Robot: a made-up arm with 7 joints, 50 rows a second.
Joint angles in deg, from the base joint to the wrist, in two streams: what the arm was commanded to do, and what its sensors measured. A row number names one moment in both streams.
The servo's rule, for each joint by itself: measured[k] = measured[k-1] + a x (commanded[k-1-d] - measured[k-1]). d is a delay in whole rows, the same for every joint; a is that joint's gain. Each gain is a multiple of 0.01, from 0.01 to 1. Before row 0 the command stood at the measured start. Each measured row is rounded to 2 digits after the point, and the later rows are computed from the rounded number. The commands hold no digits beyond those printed.
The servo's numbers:
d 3
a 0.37 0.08 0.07 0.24 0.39 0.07 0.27
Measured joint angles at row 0: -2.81, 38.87, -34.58, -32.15, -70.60, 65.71, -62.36
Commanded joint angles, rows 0 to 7: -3.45, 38.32, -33.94, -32.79, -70.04, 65.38, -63.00; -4.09, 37.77, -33.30, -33.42, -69.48, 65.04, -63.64; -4.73, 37.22, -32.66, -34.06, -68.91, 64.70, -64.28; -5.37, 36.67, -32.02, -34.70, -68.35, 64.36, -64.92; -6.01, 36.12, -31.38, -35.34, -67.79, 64.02, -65.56; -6.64, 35.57, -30.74, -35.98, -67.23, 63.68, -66.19; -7.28, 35.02, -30.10, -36.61, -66.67, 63.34, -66.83; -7.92, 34.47, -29.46, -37.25, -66.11, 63.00, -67.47
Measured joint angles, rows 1 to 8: -2.81, 38.87, -34.58, -32.15, -70.60, 65.71, -62.36; -2.81, 38.87, -34.58, -32.15, -70.60, 65.71, -62.36; -2.81, 38.87, -34.58, -32.15, -70.60, 65.71, -62.36; -3.05, 38.83, -34.54, -32.30, -70.38, 65.69, -62.53; -3.43, 38.75, -34.45, -32.57, -70.03, 65.64, -62.83; -3.91, 38.63, -34.32, -32.93, -69.59, 65.57, -63.22; -4.45, 38.47, -34.16, -33.35, -69.11, 65.49, -63.68; -5.03, 38.28, -33.97, -33.83, -68.60, 65.39, -64.19
